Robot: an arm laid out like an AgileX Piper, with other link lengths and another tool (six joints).
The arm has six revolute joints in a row. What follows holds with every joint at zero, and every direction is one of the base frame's. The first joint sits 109.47 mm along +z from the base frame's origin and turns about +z. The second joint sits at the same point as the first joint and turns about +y. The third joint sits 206.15 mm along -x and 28.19 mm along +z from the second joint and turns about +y. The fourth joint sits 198.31 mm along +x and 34.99 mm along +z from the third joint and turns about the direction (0.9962, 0, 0.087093). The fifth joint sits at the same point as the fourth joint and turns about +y. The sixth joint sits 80.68 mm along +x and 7.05 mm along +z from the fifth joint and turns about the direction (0.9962, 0, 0.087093). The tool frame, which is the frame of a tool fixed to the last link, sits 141.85 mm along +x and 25.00 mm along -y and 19.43 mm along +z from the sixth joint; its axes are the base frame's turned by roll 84.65, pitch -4.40 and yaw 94.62 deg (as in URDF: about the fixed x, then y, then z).
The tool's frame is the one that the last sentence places.
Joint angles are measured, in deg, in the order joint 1, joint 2, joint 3, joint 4, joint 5, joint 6. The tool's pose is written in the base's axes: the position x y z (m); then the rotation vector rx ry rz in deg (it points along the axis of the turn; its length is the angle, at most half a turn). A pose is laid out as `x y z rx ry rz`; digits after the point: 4 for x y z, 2 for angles.
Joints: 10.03 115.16 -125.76 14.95 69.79 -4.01
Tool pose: 0.4277 0.1059 0.1791 104.12 124.00 58.71
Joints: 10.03 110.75 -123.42 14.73 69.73 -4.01
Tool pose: 0.4180 0.1034 0.1992 102.33 122.67 60.35
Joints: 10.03 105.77 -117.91 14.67 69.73 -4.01
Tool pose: 0.4012 0.1002 0.2040 102.75 122.97 59.81
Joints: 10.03 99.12 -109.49 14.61 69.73 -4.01
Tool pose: 0.3759 0.0955 0.2022 104.17 123.98 58.16
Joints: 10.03 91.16 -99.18 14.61 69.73 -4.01
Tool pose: 0.3436 0.0898 0.1954 106.06 125.34 56.02
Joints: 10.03 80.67 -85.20 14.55 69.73 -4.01
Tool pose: 0.2985 0.0816 0.1785 108.83 127.28 52.67
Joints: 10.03 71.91 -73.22 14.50 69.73 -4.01
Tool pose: 0.2592 0.0745 0.1578 111.36 129.01 49.48
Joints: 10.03 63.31 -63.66 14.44 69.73 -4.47
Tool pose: 0.2271 0.0686 0.1449 111.50 129.90 48.38
